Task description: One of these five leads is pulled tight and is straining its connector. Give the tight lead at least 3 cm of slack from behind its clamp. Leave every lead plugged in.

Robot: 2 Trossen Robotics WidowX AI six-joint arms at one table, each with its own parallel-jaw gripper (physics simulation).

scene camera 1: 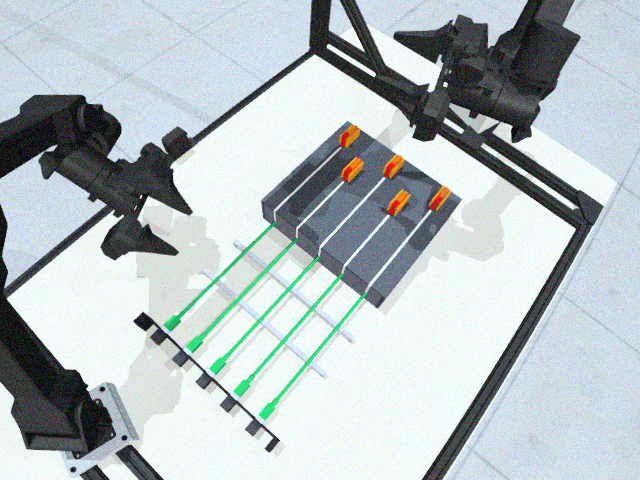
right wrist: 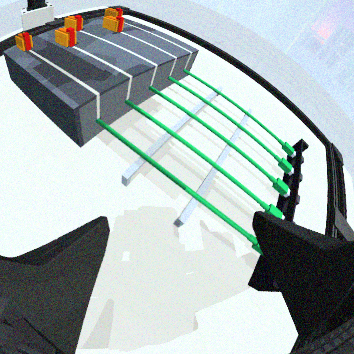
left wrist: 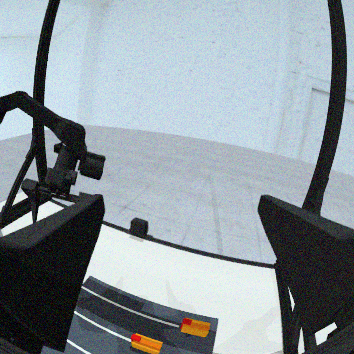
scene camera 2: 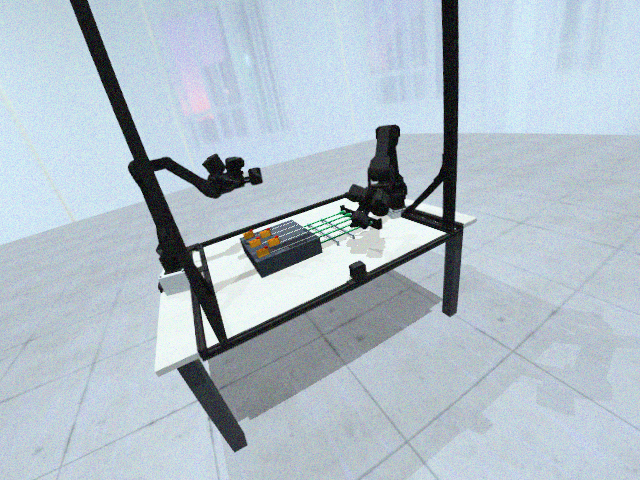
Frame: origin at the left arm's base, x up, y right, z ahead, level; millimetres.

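Where they show: left gripper, fingertip midpoint: (scene camera 1: 384, 55) (left wrist: 184, 203) (scene camera 2: 251, 180); right gripper, fingertip midpoint: (scene camera 1: 184, 233) (right wrist: 182, 222); left arm's base at its link origin: (right wrist: 36, 6) (scene camera 2: 175, 268); right arm's base at its link origin: (scene camera 1: 88, 428) (scene camera 2: 397, 207).
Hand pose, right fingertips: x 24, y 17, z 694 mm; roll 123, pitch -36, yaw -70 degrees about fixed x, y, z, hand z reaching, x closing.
Things, the pixels of their top centre, and the offset from my right fingertips. "*": a spot on its surface instead.
- black connector bar at a spot on its surface: (right wrist: 296, 189) (scene camera 1: 205, 371) * dx -57, dy -198, dz +76 mm
- dark block at its top centre: (scene camera 1: 364, 199) (right wrist: 99, 38) (scene camera 2: 276, 237) dx -35, dy -88, dz -304 mm
- small black box at a spot on its surface: (left wrist: 139, 227) (scene camera 2: 352, 267) * dx -61, dy +224, dz -87 mm
Five green leads (scene camera 1: 263, 315) (right wrist: 185, 190) run side by side from plugs in a black connector bar (scene camera 1: 206, 369) (right wrist: 295, 180) to a dark block (scene camera 1: 361, 206) (scene camera 2: 289, 258) (right wrist: 45, 105). White lines continue over the block to orange-and-red clamps (scene camera 1: 353, 169) (left wrist: 195, 327) (right wrist: 65, 37). All leads look nearly straight; I cannot tell which is tight. My right gripper (scene camera 1: 183, 232) (right wrist: 182, 222) is open and empty, above the table left of the leftmost lead in scene camera 1; its finger partly hides plugs in the right wrist view. My left gripper (scene camera 1: 388, 57) (left wrist: 184, 203) is open and empty, high beyond the clamp end of the block.
Two pale rails (scene camera 1: 263, 321) (right wrist: 170, 137) cross under the leads between bar and block. A black frame (scene camera 1: 522, 310) (scene camera 2: 330, 299) edges the white table, with uprights (scene camera 2: 450, 103) at its ends. A small black box (scene camera 2: 357, 270) (left wrist: 139, 227) sits on one long side.
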